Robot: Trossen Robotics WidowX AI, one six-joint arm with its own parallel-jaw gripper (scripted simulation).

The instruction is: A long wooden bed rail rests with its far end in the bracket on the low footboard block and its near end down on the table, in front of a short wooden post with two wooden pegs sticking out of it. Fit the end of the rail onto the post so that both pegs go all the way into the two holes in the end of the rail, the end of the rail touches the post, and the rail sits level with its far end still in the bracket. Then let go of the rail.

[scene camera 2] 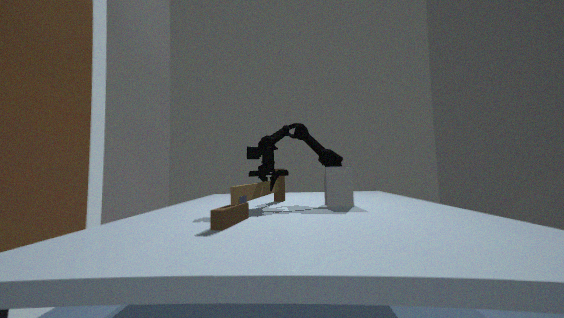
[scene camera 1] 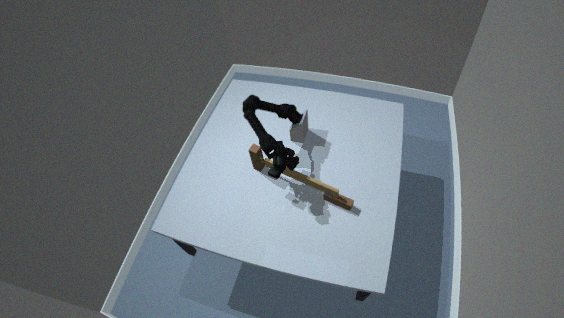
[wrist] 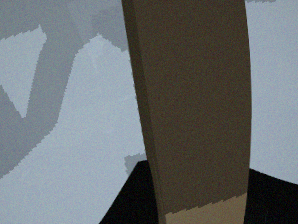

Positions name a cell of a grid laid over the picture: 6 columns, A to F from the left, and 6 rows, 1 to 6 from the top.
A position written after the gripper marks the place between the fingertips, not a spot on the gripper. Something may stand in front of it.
The gripper (wrist: D5) carries a wooden rail (wrist: D2).
